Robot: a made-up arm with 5 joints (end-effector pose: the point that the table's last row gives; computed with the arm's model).
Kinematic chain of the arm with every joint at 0, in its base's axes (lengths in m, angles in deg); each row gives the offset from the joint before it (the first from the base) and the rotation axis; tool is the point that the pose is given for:
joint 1: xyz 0 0 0.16 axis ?
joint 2: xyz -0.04 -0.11 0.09 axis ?
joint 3: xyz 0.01 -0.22 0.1 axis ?
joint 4: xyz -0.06 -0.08 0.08 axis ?
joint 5: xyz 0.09 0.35 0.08 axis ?
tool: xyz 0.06 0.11 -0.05
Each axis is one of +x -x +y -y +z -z.
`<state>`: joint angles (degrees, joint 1 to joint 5).
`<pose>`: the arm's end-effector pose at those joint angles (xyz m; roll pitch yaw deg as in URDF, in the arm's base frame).
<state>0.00 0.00 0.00 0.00 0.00</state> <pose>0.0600 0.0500 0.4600 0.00 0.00 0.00</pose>
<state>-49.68 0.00 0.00 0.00 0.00</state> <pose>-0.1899 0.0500 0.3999 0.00 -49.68 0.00</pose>
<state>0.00 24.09 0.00 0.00 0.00</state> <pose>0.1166 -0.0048 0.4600 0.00 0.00 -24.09</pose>
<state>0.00 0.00 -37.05 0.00 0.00</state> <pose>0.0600 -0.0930 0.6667 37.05 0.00 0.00</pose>
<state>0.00 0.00 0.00 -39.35 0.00</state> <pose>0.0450 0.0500 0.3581 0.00 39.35 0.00</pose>
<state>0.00 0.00 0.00 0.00 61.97</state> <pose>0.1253 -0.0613 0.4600 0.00 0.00 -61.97</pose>
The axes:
joint 1: +y
joint 2: -z
joint 3: -x
joint 4: -y
joint 5: -z

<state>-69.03 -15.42 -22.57 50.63 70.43</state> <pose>-0.4792 -0.1804 0.3909 117.52 -22.84 -72.32</pose>
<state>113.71 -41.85 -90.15 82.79 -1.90</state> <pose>0.4369 -0.4861 -0.2661 -32.38 44.72 -112.82</pose>
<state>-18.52 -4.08 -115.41 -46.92 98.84</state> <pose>-0.0451 -0.3710 0.5470 95.17 68.83 60.51</pose>
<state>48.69 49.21 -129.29 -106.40 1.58</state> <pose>0.1437 -0.3234 0.8001 118.63 -5.35 45.48</pose>
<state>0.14 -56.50 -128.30 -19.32 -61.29</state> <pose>0.3941 -0.4194 0.5811 161.43 -51.75 13.72</pose>
